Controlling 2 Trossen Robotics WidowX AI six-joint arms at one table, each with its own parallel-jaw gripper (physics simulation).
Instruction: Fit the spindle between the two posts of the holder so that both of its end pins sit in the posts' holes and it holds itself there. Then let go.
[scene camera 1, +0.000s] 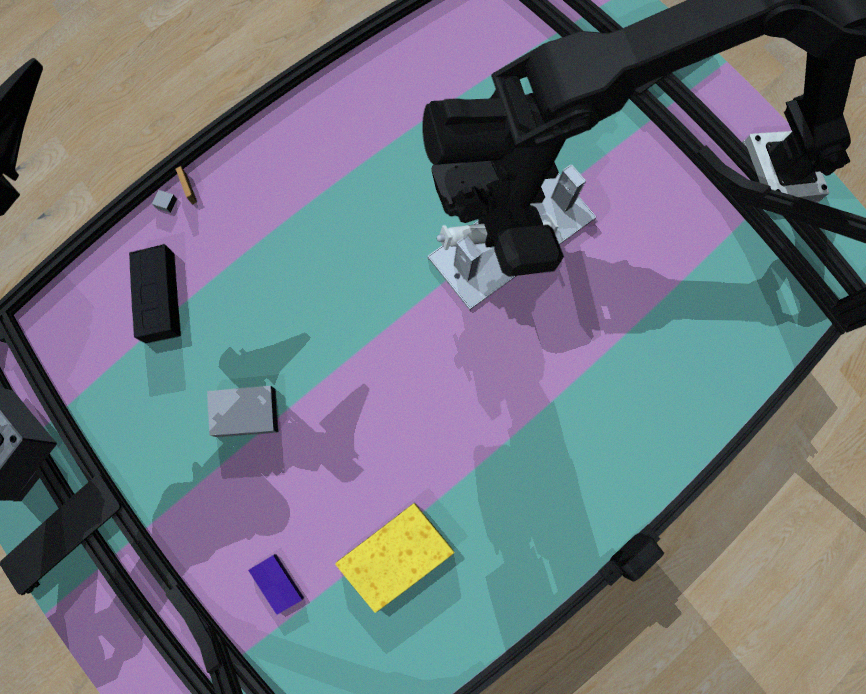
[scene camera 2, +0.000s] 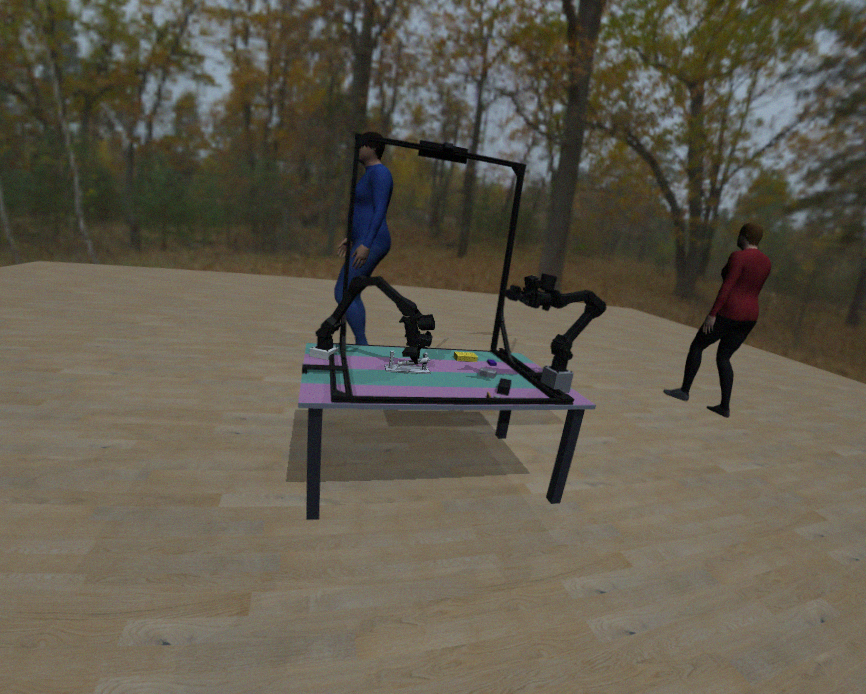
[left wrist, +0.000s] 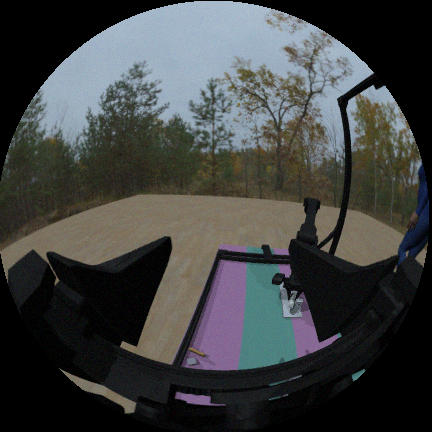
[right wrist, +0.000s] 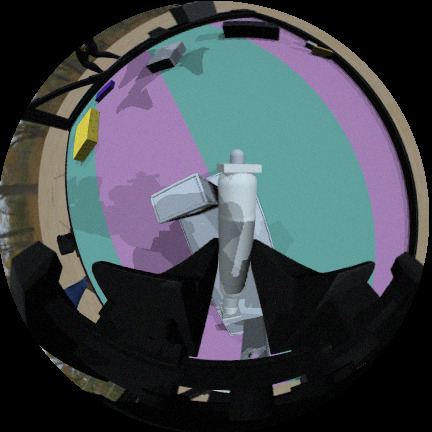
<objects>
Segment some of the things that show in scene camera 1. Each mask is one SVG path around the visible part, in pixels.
My left gripper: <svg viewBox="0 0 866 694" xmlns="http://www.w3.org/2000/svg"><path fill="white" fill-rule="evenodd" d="M35 58L27 61L0 85L0 216L4 215L20 196L19 192L2 174L5 174L13 181L16 181L19 177L15 167L22 134L43 71L43 66Z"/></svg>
My right gripper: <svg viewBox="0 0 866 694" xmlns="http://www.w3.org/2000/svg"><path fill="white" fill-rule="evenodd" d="M432 165L431 170L435 188L444 212L451 217L458 216L460 222L463 223L479 219L479 224L485 225L487 231L485 245L487 248L494 247L502 273L511 277L553 272L556 270L564 255L553 228L549 225L543 225L537 208L530 205L533 203L543 203L545 195L541 186L544 180L556 179L559 173L555 162L550 167L542 170L523 168L513 163L506 156L496 161Z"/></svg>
A grey spindle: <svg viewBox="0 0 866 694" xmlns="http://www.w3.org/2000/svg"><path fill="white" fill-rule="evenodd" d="M487 231L484 224L450 228L443 225L440 235L437 236L437 241L441 242L444 250L448 250L449 246L456 247L456 243L465 236L468 236L475 245L485 244ZM548 215L547 220L543 221L543 225L552 227L556 234L559 226L553 217Z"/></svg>
</objects>
